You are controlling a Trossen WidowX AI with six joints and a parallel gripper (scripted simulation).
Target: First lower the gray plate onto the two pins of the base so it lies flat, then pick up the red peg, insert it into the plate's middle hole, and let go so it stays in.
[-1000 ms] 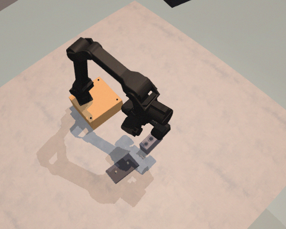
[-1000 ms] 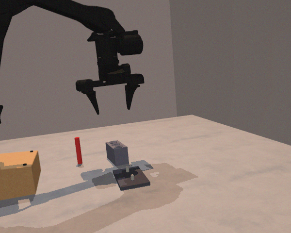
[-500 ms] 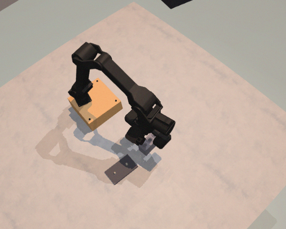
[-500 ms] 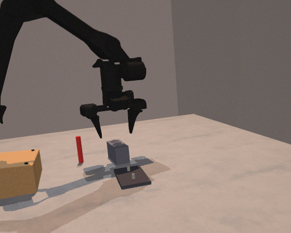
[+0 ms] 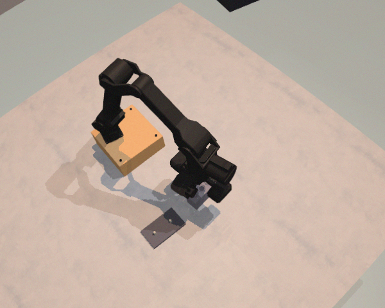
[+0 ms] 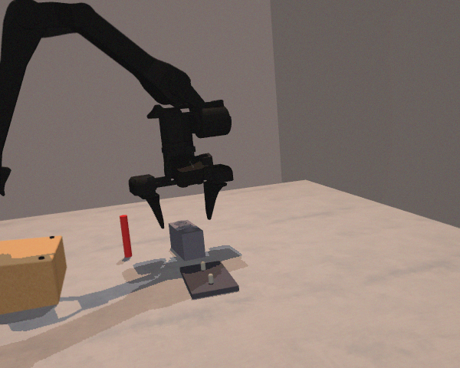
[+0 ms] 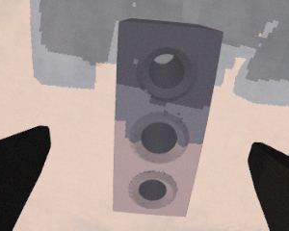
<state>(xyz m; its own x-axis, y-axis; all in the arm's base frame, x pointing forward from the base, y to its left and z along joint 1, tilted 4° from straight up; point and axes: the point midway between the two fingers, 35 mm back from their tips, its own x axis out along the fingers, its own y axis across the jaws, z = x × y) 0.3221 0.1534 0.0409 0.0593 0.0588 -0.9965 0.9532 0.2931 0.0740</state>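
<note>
My gripper tip is now 2 cm above the gray plate. Round my gripper tip: dark base (3 cm ahead, 16 cm to the right, 5 cm below); then red peg (12 cm behind, 1 cm to the left, 1 cm below).
</note>
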